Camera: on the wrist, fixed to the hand. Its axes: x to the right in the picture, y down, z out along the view.
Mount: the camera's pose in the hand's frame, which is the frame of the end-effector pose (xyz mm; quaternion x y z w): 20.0 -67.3 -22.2 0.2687 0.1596 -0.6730 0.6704
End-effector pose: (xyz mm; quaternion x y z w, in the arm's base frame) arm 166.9 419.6 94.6 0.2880 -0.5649 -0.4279 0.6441
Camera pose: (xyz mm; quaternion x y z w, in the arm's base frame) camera 173.2 368.1 42.4 0.8146 -0.1971 -0.5226 0.1566
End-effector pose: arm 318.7 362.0 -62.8 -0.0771 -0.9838 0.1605 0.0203
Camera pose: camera 290.6 309.1 -20.0 0.5902 -0.6651 0.3460 0.2994
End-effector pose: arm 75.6 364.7 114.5 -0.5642 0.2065 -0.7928 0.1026
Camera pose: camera 52.7 421.6 155.2 0.3631 0.4379 0.7461 0.3461
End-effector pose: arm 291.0 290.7 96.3 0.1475 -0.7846 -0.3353 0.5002
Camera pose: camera 294.5 221.7 70.8 0.8148 -0.4370 -0.3271 0.1953
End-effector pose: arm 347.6 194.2 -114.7 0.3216 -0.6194 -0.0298 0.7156
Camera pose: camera 396.3 141.5 -131.4 0.8295 -0.0926 -0.2838 0.4721
